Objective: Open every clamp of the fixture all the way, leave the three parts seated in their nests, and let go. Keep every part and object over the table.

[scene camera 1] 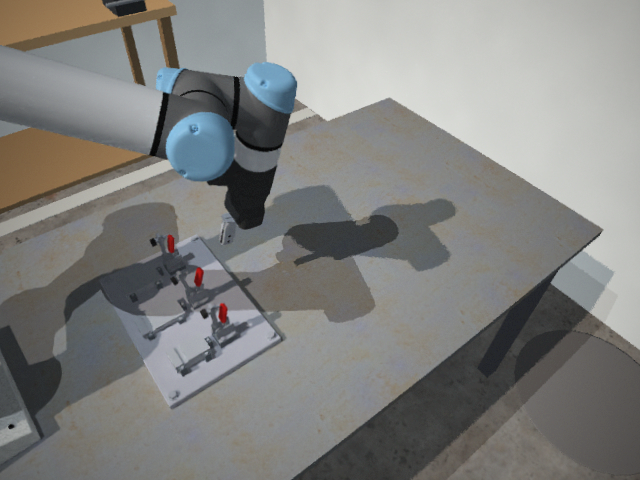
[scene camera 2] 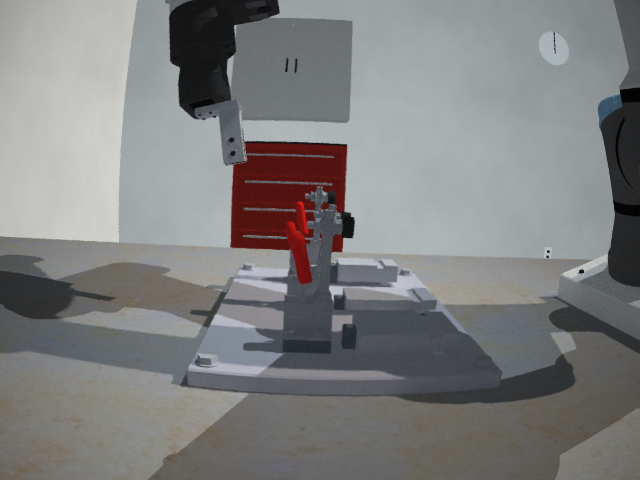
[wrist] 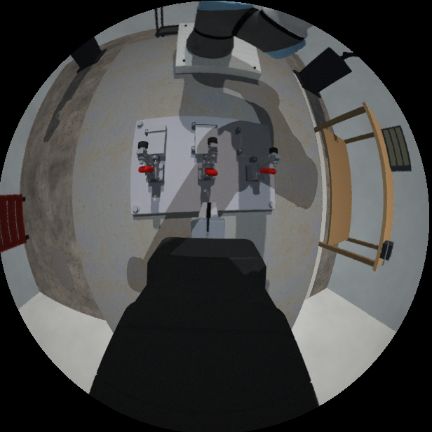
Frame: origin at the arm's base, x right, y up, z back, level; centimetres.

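Seen in the pictures: gripper, fingertip midpoint: (scene camera 1: pixel 226 241) (scene camera 2: pixel 235 163).
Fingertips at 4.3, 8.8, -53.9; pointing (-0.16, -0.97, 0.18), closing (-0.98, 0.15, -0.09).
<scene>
A point is followed by its place in that frame, as x, y, z.
The pale fixture plate (scene camera 1: pixel 165 377) {13.9, -5.2, -33.0} (scene camera 2: pixel 413 381) {-15.4, -5.5, -39.7} (wrist: pixel 172 202) carries three toggle clamps with red handles. In the wrist view the handles are the left one (wrist: pixel 146 169), the middle one (wrist: pixel 211 172) and the right one (wrist: pixel 268 171). All three clamp arms look raised, black tips off the parts; in scene camera 2 they partly overlap. The left part (wrist: pixel 158 140) (scene camera 2: pixel 361 271) {11.1, -3.3, -39.6}, middle part (wrist: pixel 205 137) (scene camera 2: pixel 379 299) {-0.2, -3.6, -39.5} and right part (wrist: pixel 254 142) (scene camera 2: pixel 408 338) {-11.9, -3.4, -39.5} lie flat in their nests, the right one in shadow. My gripper (scene camera 1: pixel 225 243) {4.3, 8.8, -53.9} (scene camera 2: pixel 235 163) {4.3, 8.8, -53.9} (wrist: pixel 208 211) is shut and empty, above and behind the handle side, touching nothing.
The robot's base (scene camera 2: pixel 594 289) {1.3, -3.4, -10.7} (wrist: pixel 182 62) stands on the table (scene camera 1: pixel 439 206) {14.0, -6.7, -110.2} beyond the nest side of the plate. A wooden bench (scene camera 1: pixel 87 23) (wrist: pixel 385 190) and a red drawer cabinet (scene camera 2: pixel 286 196) stand away from the table. Corner bolts stick up from the plate.
</scene>
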